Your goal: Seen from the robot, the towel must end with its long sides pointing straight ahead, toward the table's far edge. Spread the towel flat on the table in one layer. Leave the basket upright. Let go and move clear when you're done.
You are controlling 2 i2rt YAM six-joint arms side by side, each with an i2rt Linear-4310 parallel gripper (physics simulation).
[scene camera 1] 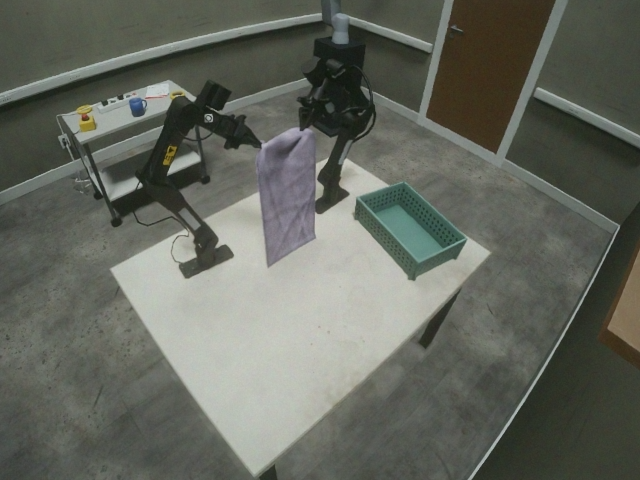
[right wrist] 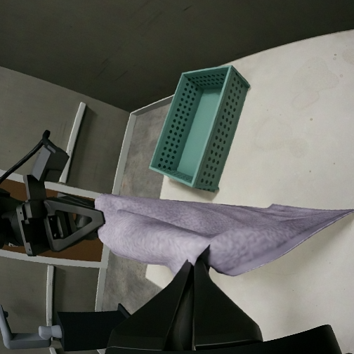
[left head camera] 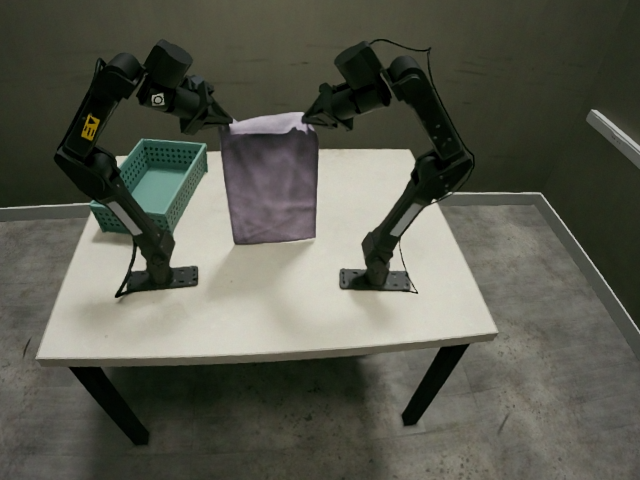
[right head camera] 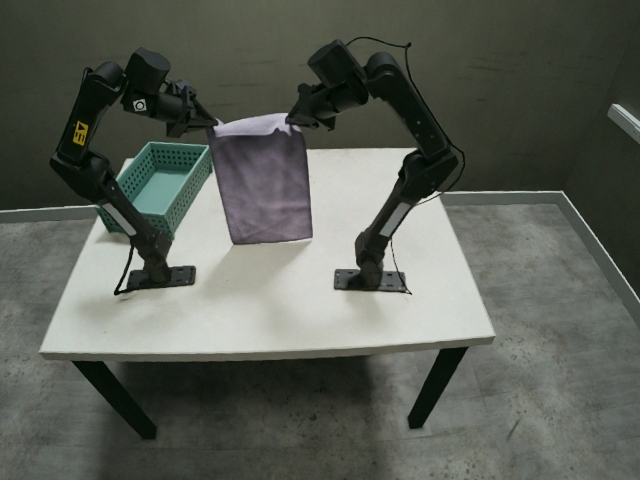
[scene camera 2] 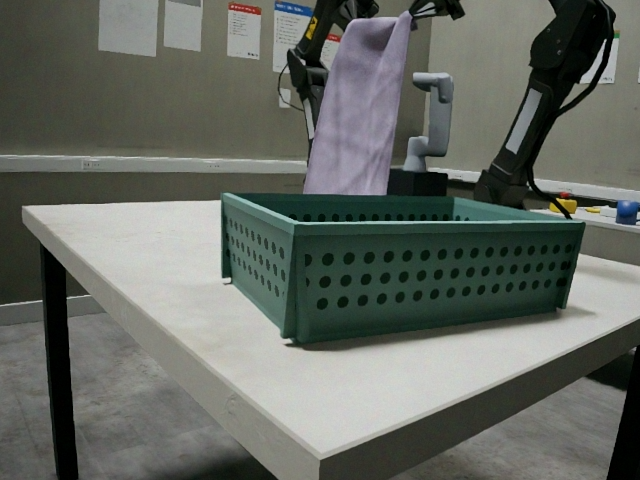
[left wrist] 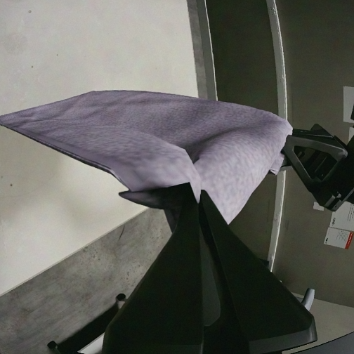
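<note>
The purple towel (left head camera: 271, 186) (right head camera: 261, 188) (scene camera 1: 287, 193) (scene camera 2: 359, 108) hangs upright between my two raised grippers, its lower edge over the middle of the table; whether that edge touches the table I cannot tell. My left gripper (left head camera: 231, 122) (right head camera: 216, 124) (left wrist: 194, 198) is shut on one top corner region. My right gripper (left head camera: 305, 121) (right head camera: 287, 121) (right wrist: 194, 265) is shut on the other. The top edge sags slightly and is folded over between them. The teal basket (left head camera: 166, 206) (scene camera 1: 392, 245) (scene camera 2: 434, 273) (right wrist: 215, 135) stands upright and empty at the left in the left head camera.
The white table (left head camera: 268, 320) (scene camera 1: 310, 361) carries both arm bases (left head camera: 178, 276) (left head camera: 351, 279). The basket stands beyond the left arm's base. In scene camera 1, a trolley (scene camera 1: 85, 135) with a blue mug (scene camera 1: 137, 106) stands behind the table.
</note>
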